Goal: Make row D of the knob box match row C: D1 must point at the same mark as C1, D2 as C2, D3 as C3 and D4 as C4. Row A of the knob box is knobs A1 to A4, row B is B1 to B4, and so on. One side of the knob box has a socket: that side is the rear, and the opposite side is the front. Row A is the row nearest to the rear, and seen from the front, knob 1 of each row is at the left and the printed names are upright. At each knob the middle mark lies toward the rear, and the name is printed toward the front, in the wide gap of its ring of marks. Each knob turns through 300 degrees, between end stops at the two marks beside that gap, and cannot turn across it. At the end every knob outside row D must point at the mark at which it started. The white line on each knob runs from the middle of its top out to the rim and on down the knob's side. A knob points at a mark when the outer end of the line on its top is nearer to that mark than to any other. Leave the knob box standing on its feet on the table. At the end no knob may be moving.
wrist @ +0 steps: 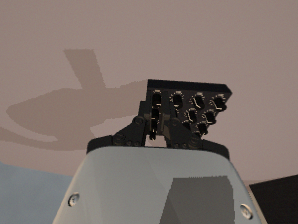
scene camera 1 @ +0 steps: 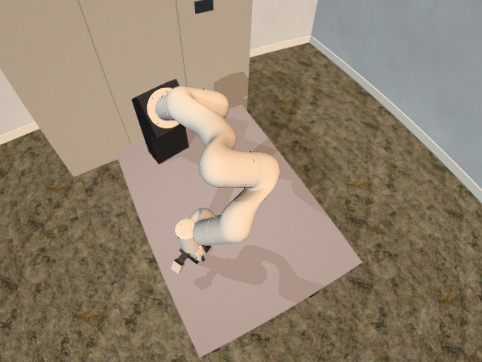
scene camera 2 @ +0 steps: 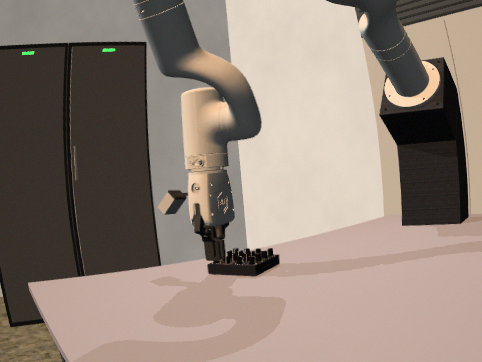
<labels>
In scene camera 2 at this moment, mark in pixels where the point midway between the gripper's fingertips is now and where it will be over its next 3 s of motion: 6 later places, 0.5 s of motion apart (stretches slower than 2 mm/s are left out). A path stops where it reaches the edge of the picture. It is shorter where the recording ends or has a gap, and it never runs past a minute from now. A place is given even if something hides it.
The gripper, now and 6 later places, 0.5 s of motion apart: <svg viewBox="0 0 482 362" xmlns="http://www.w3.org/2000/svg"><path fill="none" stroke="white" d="M216 259L214 246L214 242L213 240L213 238L213 237L213 236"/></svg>
</labels>
